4 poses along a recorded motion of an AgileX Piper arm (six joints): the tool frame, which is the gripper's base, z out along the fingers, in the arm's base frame.
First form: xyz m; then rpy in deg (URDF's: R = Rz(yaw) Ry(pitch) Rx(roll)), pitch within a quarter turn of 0, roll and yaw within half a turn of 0.
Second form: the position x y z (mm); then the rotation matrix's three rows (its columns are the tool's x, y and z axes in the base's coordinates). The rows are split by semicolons. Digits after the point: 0 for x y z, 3 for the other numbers.
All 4 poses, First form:
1: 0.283 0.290 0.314 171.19 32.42 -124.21
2: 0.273 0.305 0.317 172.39 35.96 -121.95
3: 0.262 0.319 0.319 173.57 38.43 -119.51
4: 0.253 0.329 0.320 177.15 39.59 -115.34
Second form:
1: 283 290 314; -0.475 -0.863 0.171; -0.698 0.488 0.524; -0.536 0.129 -0.834
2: 273 305 317; -0.428 -0.882 0.196; -0.687 0.459 0.564; -0.587 0.107 -0.802
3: 262 319 319; -0.386 -0.899 0.207; -0.682 0.429 0.593; -0.622 0.088 -0.778
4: 253 329 320; -0.330 -0.916 0.227; -0.696 0.399 0.597; -0.637 0.038 -0.770
